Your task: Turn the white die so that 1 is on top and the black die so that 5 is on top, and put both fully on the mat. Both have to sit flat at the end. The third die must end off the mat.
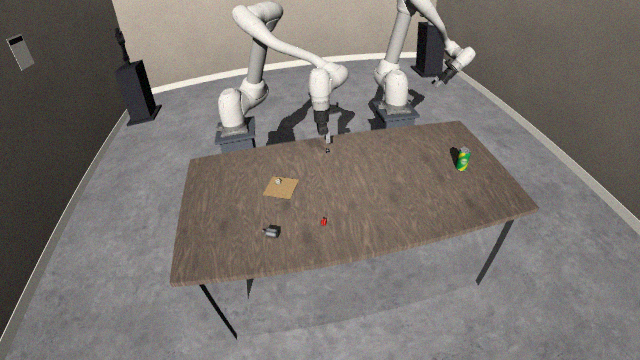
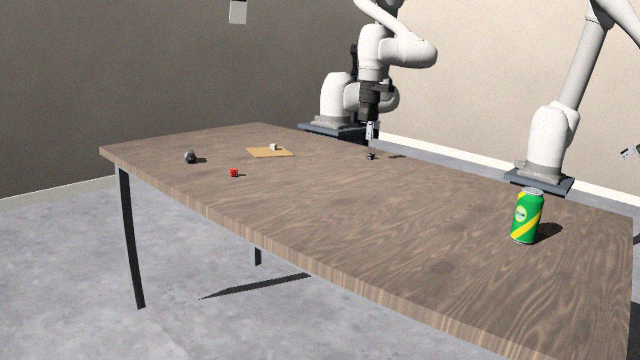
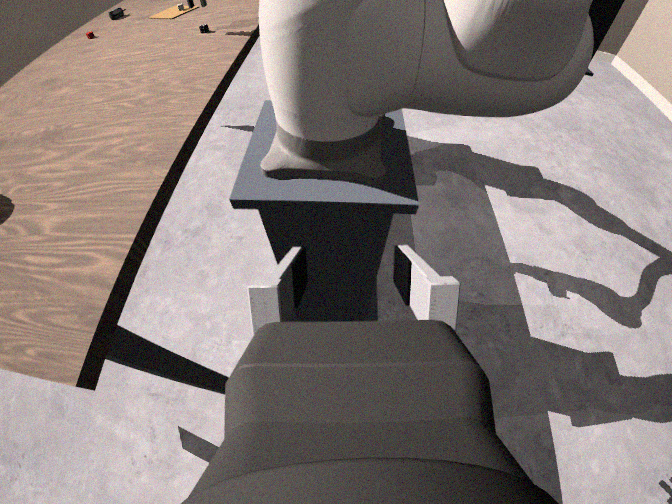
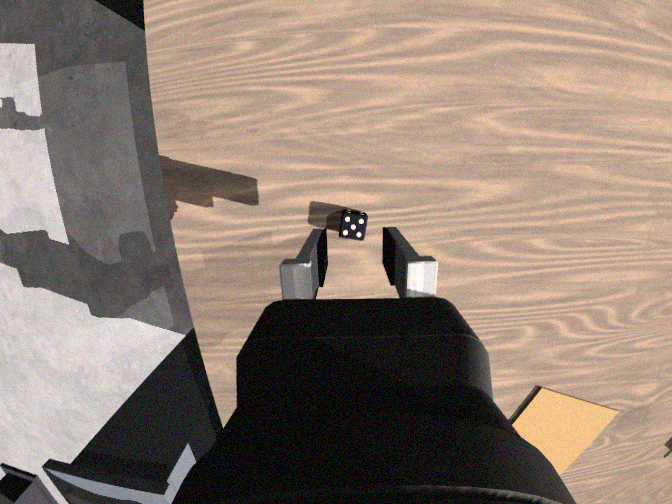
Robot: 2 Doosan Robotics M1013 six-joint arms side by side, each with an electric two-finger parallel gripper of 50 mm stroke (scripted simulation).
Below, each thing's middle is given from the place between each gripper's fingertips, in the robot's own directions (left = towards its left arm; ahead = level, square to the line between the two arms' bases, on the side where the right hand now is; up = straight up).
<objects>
The tan mat (image 4: pixel 561 426) lies 24 cm ahead of my right hand (image 2: pixel 372 139), 27 cm to the right of it and 9 cm below it.
Right now my left hand is 1150 mm to the left of the tan mat, 700 mm short of it and 160 mm above it.
</objects>
